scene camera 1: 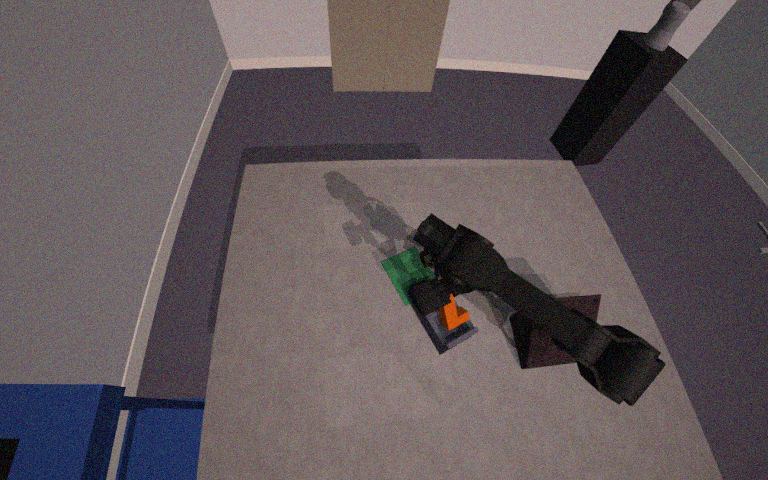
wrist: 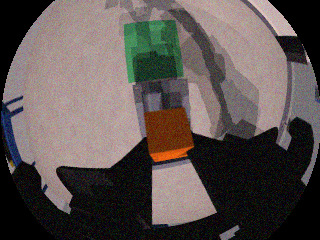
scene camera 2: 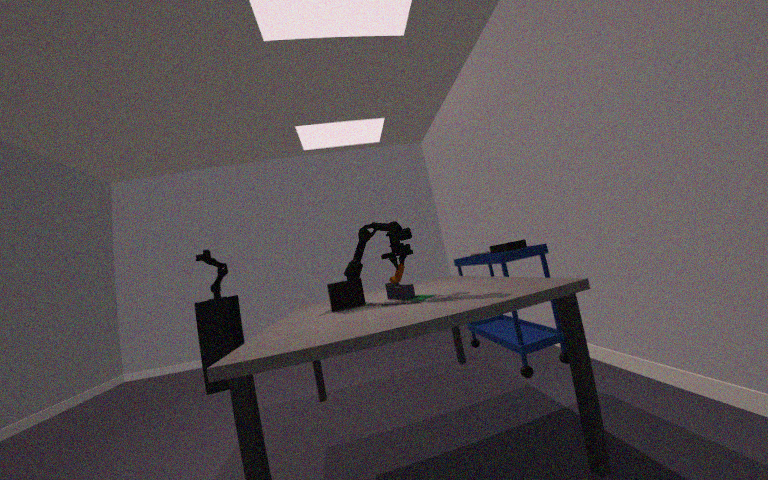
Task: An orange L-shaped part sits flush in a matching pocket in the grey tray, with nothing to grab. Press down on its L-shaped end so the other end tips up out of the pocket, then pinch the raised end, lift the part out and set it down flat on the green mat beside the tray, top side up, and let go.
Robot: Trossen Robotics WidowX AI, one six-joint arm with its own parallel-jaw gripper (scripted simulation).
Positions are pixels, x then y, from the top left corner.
Labels:
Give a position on an orange L-shaped part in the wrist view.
169,137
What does my gripper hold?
An orange L-shaped part.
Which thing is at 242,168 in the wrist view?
My gripper.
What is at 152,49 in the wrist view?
A green mat.

